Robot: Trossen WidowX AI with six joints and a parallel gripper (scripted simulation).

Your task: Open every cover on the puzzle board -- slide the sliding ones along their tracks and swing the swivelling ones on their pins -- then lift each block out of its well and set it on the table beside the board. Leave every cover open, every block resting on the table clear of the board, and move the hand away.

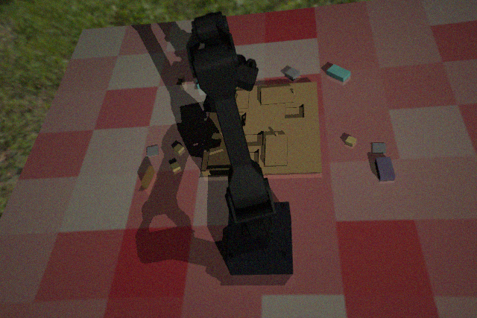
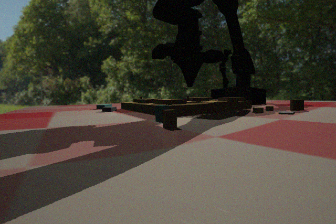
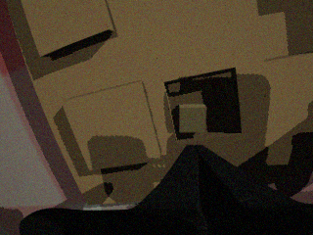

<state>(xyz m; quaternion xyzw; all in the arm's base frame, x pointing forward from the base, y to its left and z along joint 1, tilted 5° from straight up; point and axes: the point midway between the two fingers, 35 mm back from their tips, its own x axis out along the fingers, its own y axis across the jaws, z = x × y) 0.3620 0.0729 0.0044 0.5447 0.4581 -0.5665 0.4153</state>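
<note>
The tan puzzle board lies 60 mm to the right of my gripper tip, 40 mm below it and 40 mm behind it. The rest, counted from my gripper tip: brown slab (210 mm to the left, 180 mm behind, 50 mm below); teal cube (150 mm ahead, 110 mm to the left, 50 mm below); purple block (360 mm to the right, 200 mm behind, 60 mm below).
</note>
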